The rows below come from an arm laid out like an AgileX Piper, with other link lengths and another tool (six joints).
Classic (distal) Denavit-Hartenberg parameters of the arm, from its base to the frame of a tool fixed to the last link. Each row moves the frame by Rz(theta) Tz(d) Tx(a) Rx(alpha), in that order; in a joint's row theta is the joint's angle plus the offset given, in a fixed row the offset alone. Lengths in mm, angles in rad.
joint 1: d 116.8, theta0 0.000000, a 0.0, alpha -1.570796
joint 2: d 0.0, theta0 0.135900, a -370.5, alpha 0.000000
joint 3: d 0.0, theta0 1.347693, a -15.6, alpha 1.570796
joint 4: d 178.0, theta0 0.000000, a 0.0, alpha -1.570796
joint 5: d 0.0, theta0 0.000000, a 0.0, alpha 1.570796
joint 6: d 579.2, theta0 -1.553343, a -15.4, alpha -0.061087
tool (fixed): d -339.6, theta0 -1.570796, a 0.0, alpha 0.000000
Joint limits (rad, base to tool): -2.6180..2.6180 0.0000..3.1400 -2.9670..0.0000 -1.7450..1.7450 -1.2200..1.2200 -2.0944..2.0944
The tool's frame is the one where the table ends.
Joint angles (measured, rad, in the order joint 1, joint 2, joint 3, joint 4, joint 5, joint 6), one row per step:
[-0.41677, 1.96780, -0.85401, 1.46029, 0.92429, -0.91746]
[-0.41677, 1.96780, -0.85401, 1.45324, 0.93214, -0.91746]
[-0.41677, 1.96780, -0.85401, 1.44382, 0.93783, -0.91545]
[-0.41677, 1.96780, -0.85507, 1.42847, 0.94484, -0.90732]
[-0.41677, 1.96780, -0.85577, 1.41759, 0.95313, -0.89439]
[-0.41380, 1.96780, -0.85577, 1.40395, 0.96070, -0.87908]
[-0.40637, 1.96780, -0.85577, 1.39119, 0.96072, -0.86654]
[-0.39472, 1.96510, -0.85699, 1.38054, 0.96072, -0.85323]
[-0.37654, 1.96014, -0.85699, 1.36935, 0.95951, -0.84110]
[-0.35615, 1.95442, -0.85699, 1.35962, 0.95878, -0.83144]
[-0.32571, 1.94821, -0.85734, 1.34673, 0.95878, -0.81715]
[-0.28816, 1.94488, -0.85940, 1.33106, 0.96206, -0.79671]
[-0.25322, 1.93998, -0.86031, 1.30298, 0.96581, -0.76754]
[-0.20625, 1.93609, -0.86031, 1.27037, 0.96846, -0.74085]
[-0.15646, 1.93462, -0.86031, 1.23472, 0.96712, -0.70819]
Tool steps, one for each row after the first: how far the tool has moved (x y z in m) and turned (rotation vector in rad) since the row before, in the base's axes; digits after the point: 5 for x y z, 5 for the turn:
[-0.00141, 0.00189, 0.00052, 0.00313, -0.00041, 0.01007]
[-0.00169, 0.00162, -0.00010, 0.00130, 0.00194, 0.00986]
[-0.00240, 0.00200, -0.00041, 0.00233, 0.00596, 0.01218]
[-0.00188, 0.00185, 0.00008, 0.00803, 0.00838, 0.00631]
[-0.00258, 0.00312, -0.00049, 0.00747, 0.01153, 0.00993]
[-0.00224, 0.00357, -0.00153, 0.00001, 0.01104, 0.01129]
[-0.00195, 0.00501, -0.00016, -0.00037, 0.00755, 0.01319]
[-0.00276, 0.00757, 0.00021, -0.00281, 0.00605, 0.02015]
[-0.00289, 0.00842, 0.00073, -0.00325, 0.00325, 0.02270]
[-0.00425, 0.01242, 0.00064, -0.00274, 0.00613, 0.03305]
[-0.00537, 0.01530, -0.00002, 0.00096, 0.01193, 0.04052]
[-0.00811, 0.01416, -0.00111, -0.00303, 0.01986, 0.04324]
[-0.01090, 0.01793, -0.00225, -0.00818, 0.02034, 0.05959]
[-0.01196, 0.01714, -0.00406, -0.01296, 0.02643, 0.05875]

